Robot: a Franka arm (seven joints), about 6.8 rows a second.
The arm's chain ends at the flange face. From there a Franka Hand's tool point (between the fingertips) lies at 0.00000 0.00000 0.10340 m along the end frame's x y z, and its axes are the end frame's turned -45 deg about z.
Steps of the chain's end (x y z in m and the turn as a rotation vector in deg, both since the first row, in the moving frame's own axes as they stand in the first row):
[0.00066, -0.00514, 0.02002, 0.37, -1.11, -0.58]
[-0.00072, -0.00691, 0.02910, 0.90, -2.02, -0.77]
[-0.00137, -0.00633, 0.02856, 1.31, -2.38, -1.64]
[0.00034, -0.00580, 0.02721, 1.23, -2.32, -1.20]
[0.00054, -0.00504, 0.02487, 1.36, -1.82, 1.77]
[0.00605, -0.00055, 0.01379, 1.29, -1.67, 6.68]
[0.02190, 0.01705, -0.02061, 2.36, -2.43, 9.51]
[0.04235, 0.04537, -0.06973, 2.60, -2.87, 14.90]
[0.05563, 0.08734, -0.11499, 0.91, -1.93, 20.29]
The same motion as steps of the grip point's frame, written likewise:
[0.00315, -0.00505, 0.02000, 1.05, -0.52, -0.58]
[0.00292, -0.00911, 0.02902, 2.06, -0.79, -0.77]
[0.00208, -0.01013, 0.02844, 2.61, -0.76, -1.64]
[0.00290, -0.00837, 0.02710, 2.51, -0.77, -1.20]
[0.00342, -0.00725, 0.02479, 2.25, -0.33, 1.77]
[0.00440, 0.00009, 0.01372, 2.09, -0.27, 6.68]
[0.00385, 0.02145, -0.02079, 3.39, -0.05, 9.51]
[-0.00157, 0.05509, -0.06996, 3.87, -0.19, 14.90]
[-0.02306, 0.09732, -0.11506, 2.01, -0.72, 20.29]

